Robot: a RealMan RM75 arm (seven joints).
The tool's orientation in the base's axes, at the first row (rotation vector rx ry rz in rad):
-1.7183 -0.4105 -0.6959
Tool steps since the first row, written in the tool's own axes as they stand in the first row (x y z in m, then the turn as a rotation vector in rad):
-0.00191 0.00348 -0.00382 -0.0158 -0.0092 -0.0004
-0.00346 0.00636 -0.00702 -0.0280 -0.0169 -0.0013
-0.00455 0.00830 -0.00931 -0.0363 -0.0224 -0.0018
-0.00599 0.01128 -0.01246 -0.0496 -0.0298 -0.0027
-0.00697 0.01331 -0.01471 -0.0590 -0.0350 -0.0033
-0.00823 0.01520 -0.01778 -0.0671 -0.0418 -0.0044
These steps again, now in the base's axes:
-0.00024 -0.00441 -0.00329 -0.0177 0.0034 -0.0032
-0.00042 -0.00810 -0.00599 -0.0318 0.0056 -0.0051
-0.00061 -0.01071 -0.00782 -0.0416 0.0073 -0.0062
-0.00064 -0.01439 -0.01053 -0.0564 0.0095 -0.0091
-0.00068 -0.01699 -0.01237 -0.0668 0.0111 -0.0112
-0.00121 -0.02033 -0.01415 -0.0774 0.0126 -0.0111

